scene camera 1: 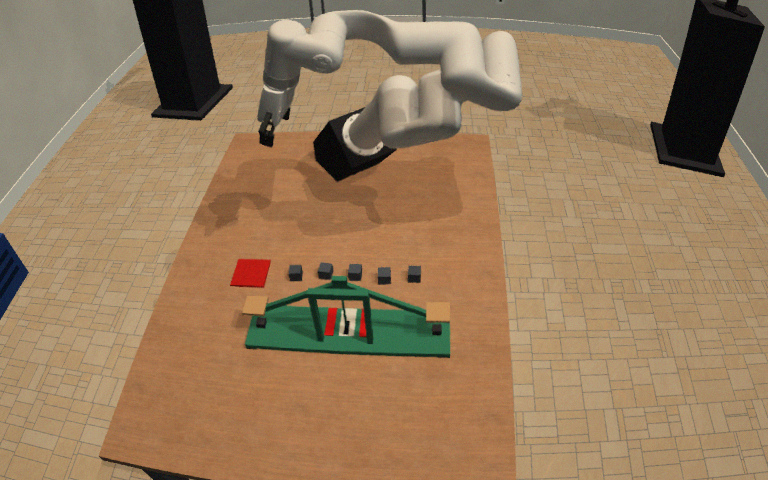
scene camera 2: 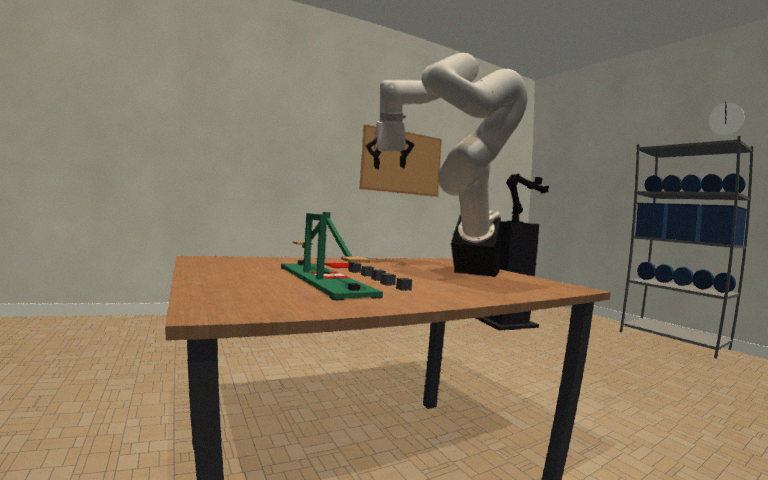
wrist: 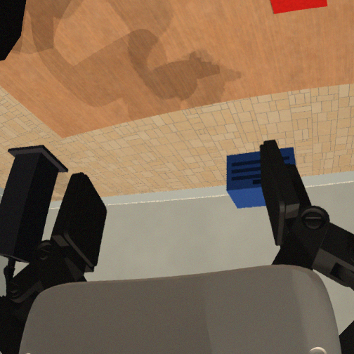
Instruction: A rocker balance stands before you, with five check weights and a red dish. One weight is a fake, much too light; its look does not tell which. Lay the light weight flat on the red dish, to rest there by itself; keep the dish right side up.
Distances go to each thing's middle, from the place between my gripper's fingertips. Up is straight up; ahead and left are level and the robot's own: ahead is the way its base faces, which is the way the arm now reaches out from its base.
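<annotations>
The red dish [scene camera 1: 249,272] sits 35 cm below my hand, 13 cm ahead of it and 7 cm to the right. Then there's the balance beam [scene camera 1: 436,312], which is 25 cm below my hand, 24 cm ahead and 23 cm to the left, and the green rocker balance [scene camera 1: 382,332], which is 26 cm below my hand, 24 cm ahead and 23 cm to the left.
</annotations>
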